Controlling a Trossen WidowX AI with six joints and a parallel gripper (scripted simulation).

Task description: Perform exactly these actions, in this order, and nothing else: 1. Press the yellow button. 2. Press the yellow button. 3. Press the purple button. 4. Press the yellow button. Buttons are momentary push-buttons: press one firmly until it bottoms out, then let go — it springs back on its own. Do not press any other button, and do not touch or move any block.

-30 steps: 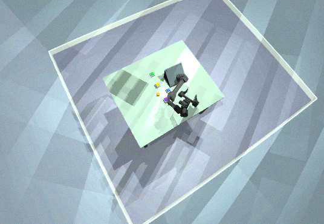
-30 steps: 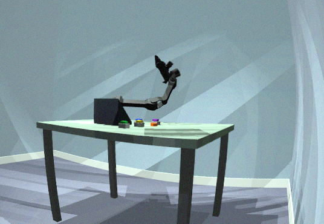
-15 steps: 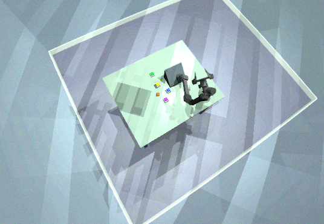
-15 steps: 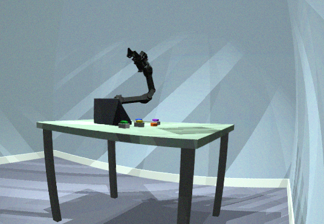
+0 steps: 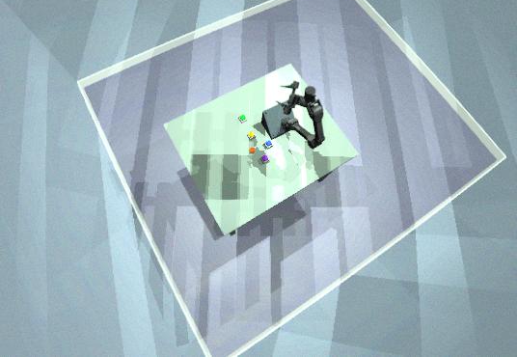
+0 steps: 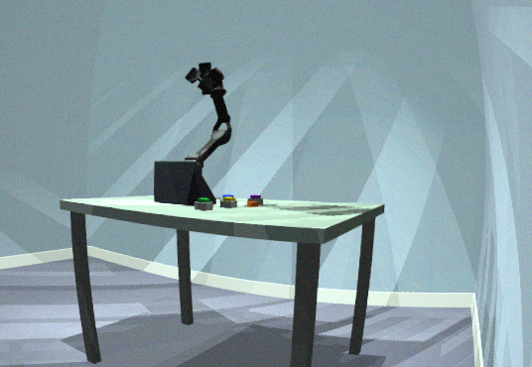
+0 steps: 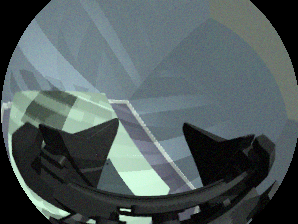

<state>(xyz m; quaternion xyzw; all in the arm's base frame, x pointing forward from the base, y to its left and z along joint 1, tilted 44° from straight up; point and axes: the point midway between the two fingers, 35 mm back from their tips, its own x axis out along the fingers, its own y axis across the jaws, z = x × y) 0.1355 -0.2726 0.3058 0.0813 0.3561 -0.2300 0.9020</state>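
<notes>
Right now my gripper tip is 45 cm above the yellow button and 14 cm short of it. Round my gripper tip: green button 45 cm below, 15 cm to the right, 15 cm ahead; blue button 45 cm below, 10 cm to the left, 5 cm ahead; purple button 45 cm below, 19 cm to the left, 12 cm ahead.
</notes>
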